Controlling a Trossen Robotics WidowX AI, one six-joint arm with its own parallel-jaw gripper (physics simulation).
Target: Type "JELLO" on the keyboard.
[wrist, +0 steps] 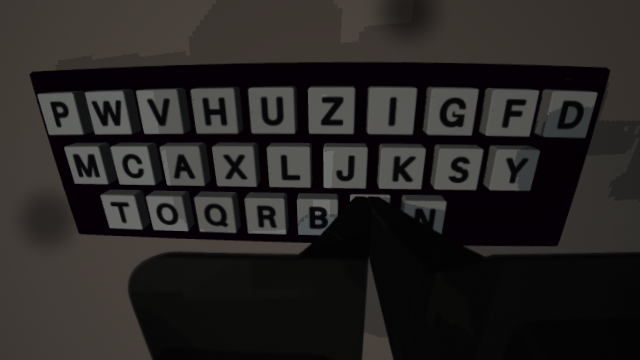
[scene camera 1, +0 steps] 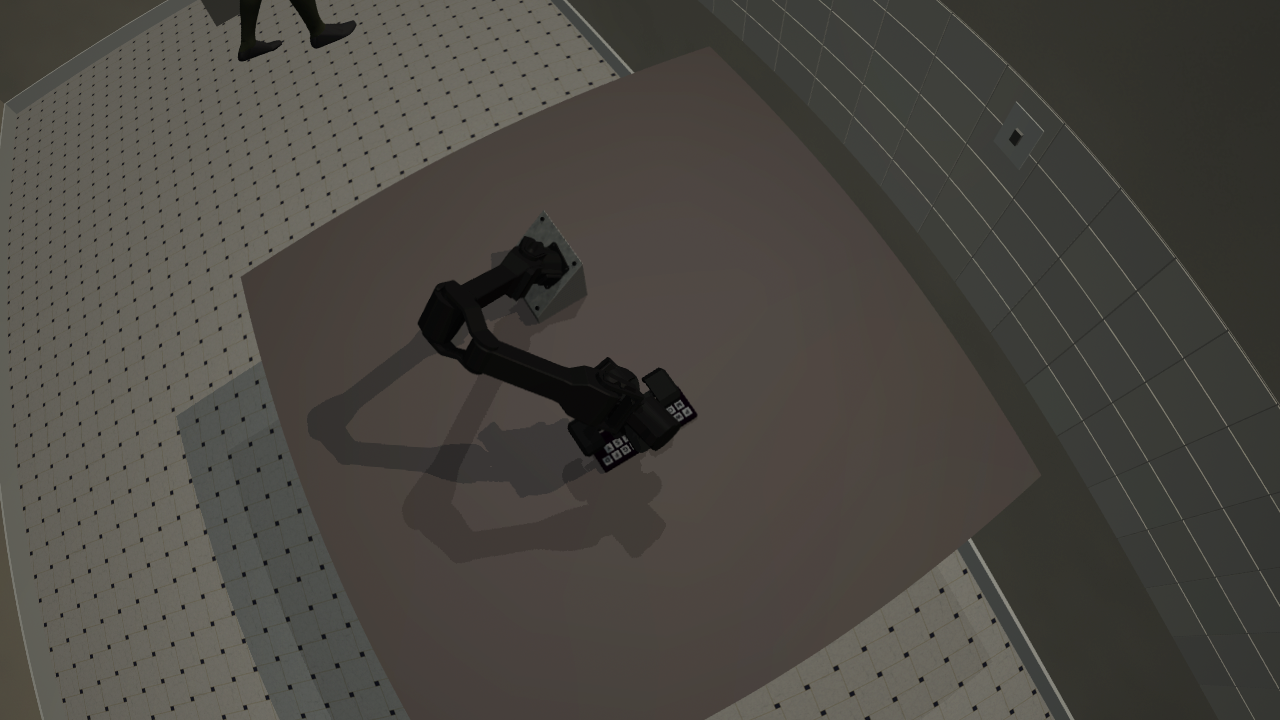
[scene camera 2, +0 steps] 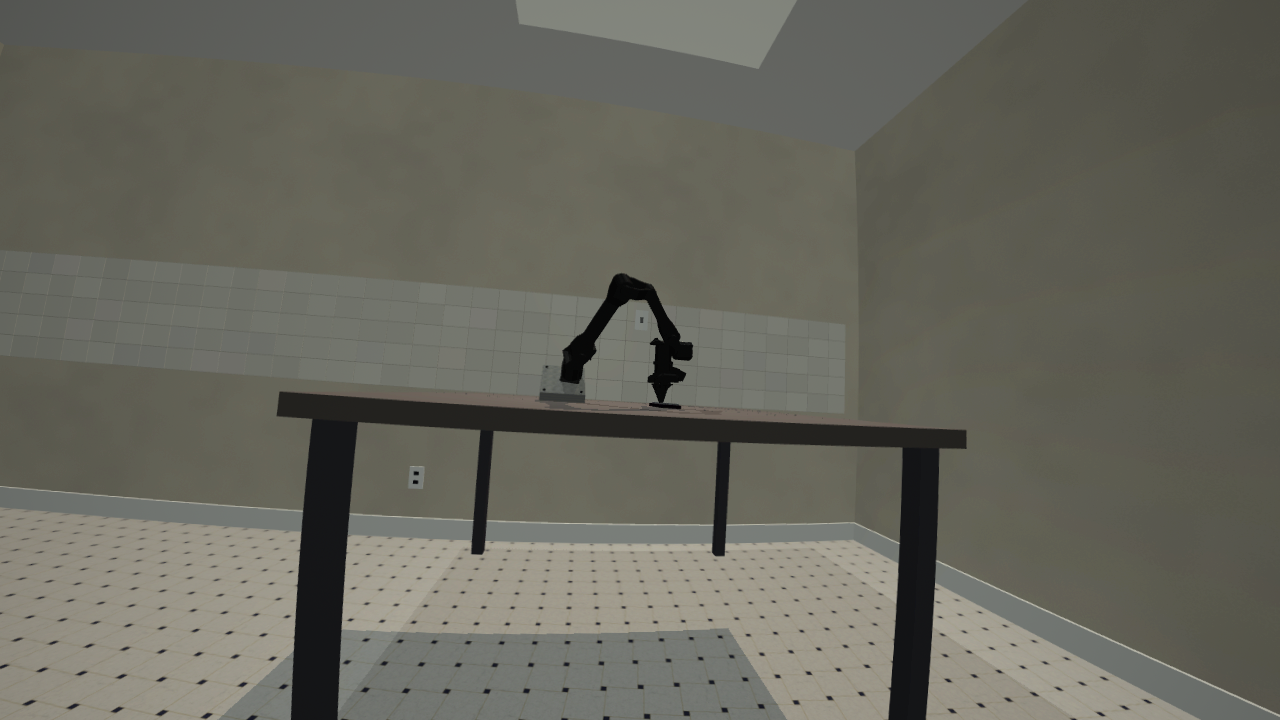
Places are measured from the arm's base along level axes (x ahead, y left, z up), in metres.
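Where they show: gripper, fingertip midpoint: (wrist: pixel 365 209); arm's base, link origin: (scene camera 1: pixel 551 265) (scene camera 2: pixel 570 376).
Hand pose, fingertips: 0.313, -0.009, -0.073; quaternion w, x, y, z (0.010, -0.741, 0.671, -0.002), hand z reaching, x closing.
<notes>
Things, the pixels of their top centre, and the offset from my fingertips, as dx, dy, dz.
- black keyboard, top centre: (wrist: pixel 303 168) (scene camera 1: pixel 642 427) (scene camera 2: pixel 664 402) +0.015, +0.023, +0.005
- J key, top centre: (wrist: pixel 345 168) +0.016, +0.009, +0.005
- L key, top centre: (wrist: pixel 289 167) +0.014, +0.027, +0.005
- O key, top centre: (wrist: pixel 167 214) -0.007, +0.071, +0.005
- B key, top centre: (wrist: pixel 317 217) -0.003, +0.017, +0.005
- N key, top centre: (wrist: pixel 423 220) +0.000, -0.020, +0.005
The black keyboard (scene camera 1: pixel 608 466) (scene camera 2: pixel 666 406) (wrist: pixel 505 222) lies on the table with three rows of light letter keys. In the wrist view the J key (wrist: pixel 345 167) and L key (wrist: pixel 289 166) are in the middle row, and the O key (wrist: pixel 168 213) is in the bottom row at the left. My gripper (wrist: pixel 365 209) (scene camera 2: pixel 661 399) is shut and empty, pointing down. Its tips cover most of a bottom-row key between the B key (wrist: pixel 316 216) and the N key (wrist: pixel 431 209); that key's letter is hidden. I cannot tell if the tips touch it. No other key shows an E.
The keyboard stands on a brown table (scene camera 1: pixel 805 295) (scene camera 2: pixel 429 423). The arm's grey base plate (scene camera 1: pixel 572 286) (scene camera 2: pixel 562 395) is on the table, behind the keyboard. The arm's shadows fall across the table. A person's legs (scene camera 1: pixel 308 13) show on the floor beyond the table.
</notes>
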